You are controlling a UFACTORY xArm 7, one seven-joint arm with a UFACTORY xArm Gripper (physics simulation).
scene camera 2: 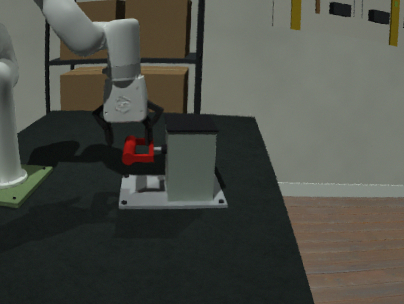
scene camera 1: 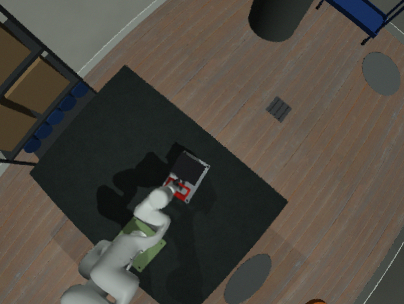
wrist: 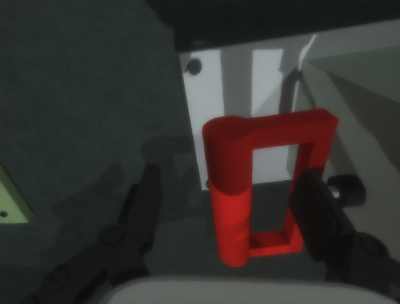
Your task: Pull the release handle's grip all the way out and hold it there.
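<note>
The release handle is a red frame with a thick round grip [scene camera 1: 187, 190] [scene camera 2: 129, 151] [wrist: 232, 220]. A short metal rod [scene camera 2: 158, 149] [wrist: 336, 191] joins its far bar to a grey-green housing [scene camera 2: 191, 167] with a black top [scene camera 1: 190, 168]; little of the rod shows. My gripper [scene camera 1: 177, 185] [scene camera 2: 129, 142] [wrist: 227, 183] is open and points down, with the round grip between its spread fingers and touching neither. One finger is out on the robot's side of the grip; the other overlaps the frame's far bar in the wrist view. Whether that finger touches the bar I cannot tell.
The housing stands on a pale base plate [scene camera 1: 202, 175] [scene camera 2: 150, 199] [wrist: 200, 100] with dark bolts, on a dark mat [scene camera 1: 125, 100] [scene camera 2: 200, 250]. The arm's green mounting plate [scene camera 1: 155, 251] [scene camera 2: 30, 186] is on the robot's side. A shelf [scene camera 2: 199, 60] with boxes stands behind.
</note>
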